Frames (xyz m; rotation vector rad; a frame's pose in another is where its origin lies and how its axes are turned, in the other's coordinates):
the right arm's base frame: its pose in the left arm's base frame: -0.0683 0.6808 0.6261 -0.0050 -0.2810 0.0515
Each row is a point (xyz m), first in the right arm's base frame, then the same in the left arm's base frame.
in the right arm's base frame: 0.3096 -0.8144 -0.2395
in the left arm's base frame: 0.3360 -0.1160 0.4916
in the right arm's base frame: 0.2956 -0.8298 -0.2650
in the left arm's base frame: 0.3304 -0.1321 0.4635
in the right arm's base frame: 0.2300 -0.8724 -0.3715
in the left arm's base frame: 0.2991 -0.1778 0.3435
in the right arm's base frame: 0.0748 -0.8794 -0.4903
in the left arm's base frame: 0.1835 -0.1925 0.1864
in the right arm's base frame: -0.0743 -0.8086 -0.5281
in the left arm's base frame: 0.0474 -0.1294 0.1079
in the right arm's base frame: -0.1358 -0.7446 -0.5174
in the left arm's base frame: -0.0178 -0.0686 0.1004
